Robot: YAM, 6 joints.
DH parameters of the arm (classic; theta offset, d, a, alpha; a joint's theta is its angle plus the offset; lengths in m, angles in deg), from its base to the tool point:
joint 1: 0 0.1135 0.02 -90
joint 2: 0 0 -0.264 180
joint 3: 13.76 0 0.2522 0
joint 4: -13.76 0 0.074 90
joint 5: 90 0 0 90
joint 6: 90 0.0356 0 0
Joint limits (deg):
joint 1: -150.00..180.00
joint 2: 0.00..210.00
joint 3: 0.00..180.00
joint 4: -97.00..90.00
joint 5: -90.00..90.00
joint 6: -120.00..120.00
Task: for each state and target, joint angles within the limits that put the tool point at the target. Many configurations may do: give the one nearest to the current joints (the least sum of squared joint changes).
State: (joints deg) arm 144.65 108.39 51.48 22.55 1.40 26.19
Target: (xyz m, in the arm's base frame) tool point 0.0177 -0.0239 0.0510
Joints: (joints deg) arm 136.95 136.48 0.00 -26.42 -8.70 26.19
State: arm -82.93 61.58 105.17 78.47 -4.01 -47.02
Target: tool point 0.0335 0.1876 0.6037
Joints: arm -98.79 45.27 106.11 86.19 -7.17 -47.02
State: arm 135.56 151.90 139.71 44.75 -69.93 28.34
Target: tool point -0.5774 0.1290 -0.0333
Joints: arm 164.33 181.78 137.59 37.24 -63.12 28.34
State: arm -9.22 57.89 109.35 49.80 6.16 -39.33
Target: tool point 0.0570 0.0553 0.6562
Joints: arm 37.67 65.29 102.10 48.39 -14.55 -39.33
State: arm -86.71 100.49 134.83 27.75 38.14 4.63
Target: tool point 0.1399 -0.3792 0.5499
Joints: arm -66.63 108.54 123.30 25.33 38.11 4.63
